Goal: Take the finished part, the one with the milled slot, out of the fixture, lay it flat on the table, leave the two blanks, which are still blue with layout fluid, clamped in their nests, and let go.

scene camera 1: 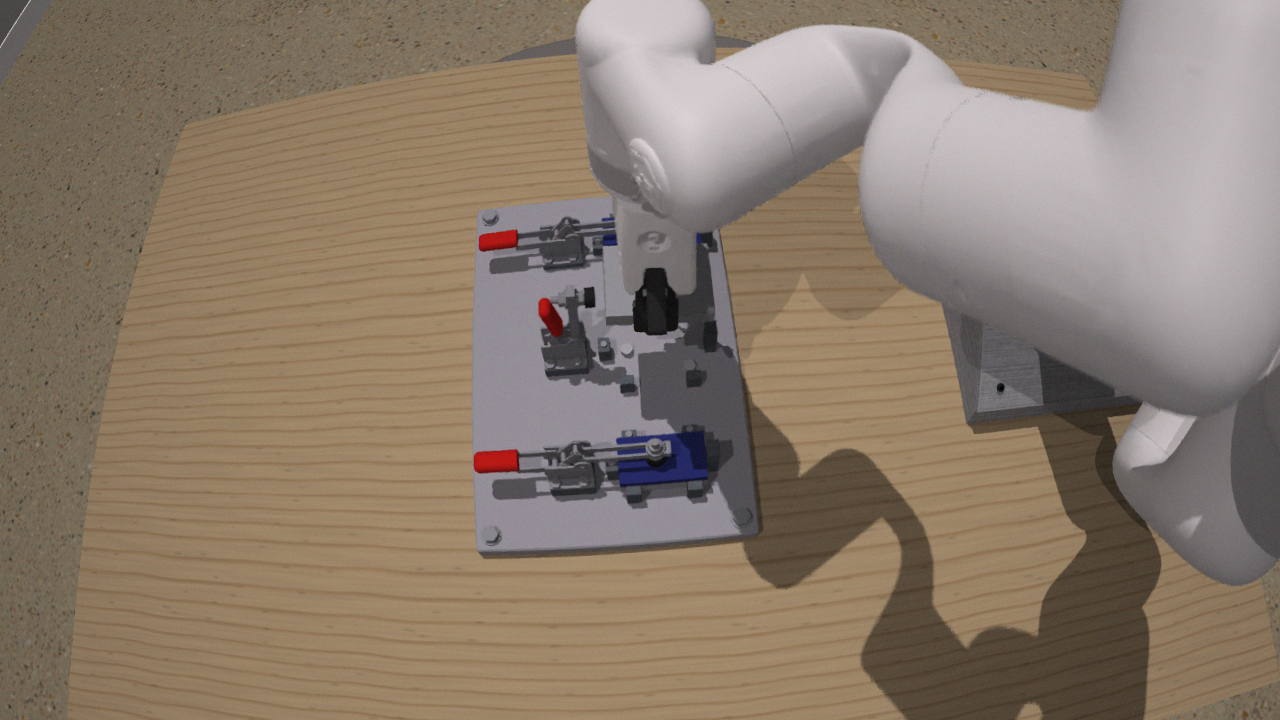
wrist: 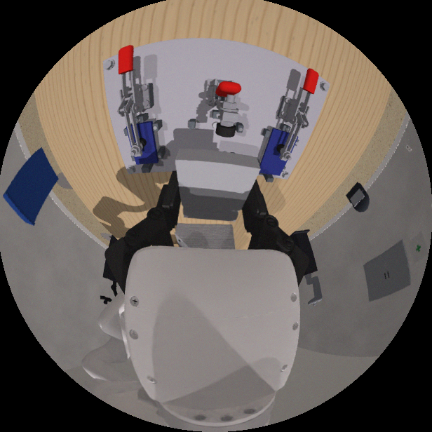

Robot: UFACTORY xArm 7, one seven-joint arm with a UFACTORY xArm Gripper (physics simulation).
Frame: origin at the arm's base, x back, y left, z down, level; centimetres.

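Seen in the pictures: gripper, fingertip midpoint: [scene camera 1: 654, 287].
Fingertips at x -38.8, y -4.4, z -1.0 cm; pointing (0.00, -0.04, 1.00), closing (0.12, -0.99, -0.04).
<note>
Pixels of each thing's top centre, then the offset from my fingertips to it. "pt": a spot on its surface instead. Level surfaces: height alone.
- finished part, middle of its top: [scene camera 1: 657, 274] dx +0.3, dy +0.0, dz -1.9 cm
- fixture plate, middle of its top: [scene camera 1: 602, 354] dx -4.5, dy -1.0, dz +11.2 cm
- middle clamp, surface spot: [scene camera 1: 563, 344] pt dx -7.6, dy -0.4, dz +7.3 cm
- blue blank, middle of its top: [scene camera 1: 662, 457] dx -1.2, dy +10.3, dz +8.6 cm
- Wooden table, its level: dz +12.7 cm
The finished part [scene camera 1: 617, 308] [wrist: 217, 172] is a bare grey metal block. My gripper [scene camera 1: 656, 308] [wrist: 213, 184] is shut on it and holds it raised above the fixture plate [scene camera 1: 537, 411] [wrist: 175, 85]; its shadow falls on the plate. A darker band crosses the part in the wrist view. The middle nest's small stops stand around bare plate. The middle clamp [scene camera 1: 563, 344] [wrist: 229, 102] is swung open with its red handle up. One blue blank [scene camera 1: 684, 470] [wrist: 147, 147] sits under its closed clamp. The other blue blank [wrist: 272, 155] is clamped too; my arm mostly hides it in the scene view.
The outer clamps' red handles [scene camera 1: 495, 461] [scene camera 1: 497, 240] [wrist: 126, 59] [wrist: 310, 81] lie low, pointing toward the plate's edge. Wooden table [scene camera 1: 313, 358] surrounds the plate. A grey metal base plate [scene camera 1: 1002, 358] [wrist: 212, 235] is at the table's right, below my arm in the scene view.
</note>
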